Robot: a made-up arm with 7 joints.
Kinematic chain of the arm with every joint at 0, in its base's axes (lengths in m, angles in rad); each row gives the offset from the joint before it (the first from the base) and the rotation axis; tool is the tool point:
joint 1: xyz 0 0 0.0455 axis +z
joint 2: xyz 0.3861 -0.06 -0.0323 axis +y
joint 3: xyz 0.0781 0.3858 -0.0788 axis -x
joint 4: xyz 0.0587 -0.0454 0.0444 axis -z
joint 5: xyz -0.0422 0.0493 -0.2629 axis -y
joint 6: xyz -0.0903 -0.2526 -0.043 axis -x
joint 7: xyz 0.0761 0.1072 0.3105 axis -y
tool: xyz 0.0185 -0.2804 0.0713
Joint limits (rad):
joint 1: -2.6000..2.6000
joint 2: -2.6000..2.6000
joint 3: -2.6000..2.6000
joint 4: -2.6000..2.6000
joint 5: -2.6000..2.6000
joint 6: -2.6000..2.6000
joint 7: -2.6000..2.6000
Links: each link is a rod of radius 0.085 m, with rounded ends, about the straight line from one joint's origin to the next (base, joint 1, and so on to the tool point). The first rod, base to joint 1, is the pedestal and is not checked.
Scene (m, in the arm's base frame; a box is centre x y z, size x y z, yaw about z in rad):
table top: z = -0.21
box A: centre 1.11 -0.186 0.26 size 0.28 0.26 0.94 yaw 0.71
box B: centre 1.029 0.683 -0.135 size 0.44 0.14 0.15 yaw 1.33
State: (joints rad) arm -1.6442 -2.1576 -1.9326 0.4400 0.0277 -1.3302 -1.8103
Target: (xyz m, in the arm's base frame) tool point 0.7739 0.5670 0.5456
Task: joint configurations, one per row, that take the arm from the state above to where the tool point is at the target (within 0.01 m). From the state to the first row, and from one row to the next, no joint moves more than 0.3 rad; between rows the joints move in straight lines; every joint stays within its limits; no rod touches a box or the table.
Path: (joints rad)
1: -1.4324 -2.2066 -1.6841 0.1522 -0.2276 -1.0775 -1.9405
2: -1.2206 -2.2556 -1.4356 -0.1357 -0.4829 -0.8249 -2.0706
3: -1.0088 -2.3046 -1.1871 -0.4235 -0.7382 -0.5722 -2.2008
4: -0.8777 -2.3776 -1.3620 -0.3515 -0.5122 -0.7912 -2.0715
5: -0.7465 -2.4506 -1.5369 -0.2795 -0.2862 -1.0102 -1.9422
6: -0.6153 -2.5236 -1.7118 -0.2075 -0.0602 -1.2292 -1.8129
7: -0.4842 -2.5966 -1.8866 -0.1355 0.1658 -1.4482 -1.6836

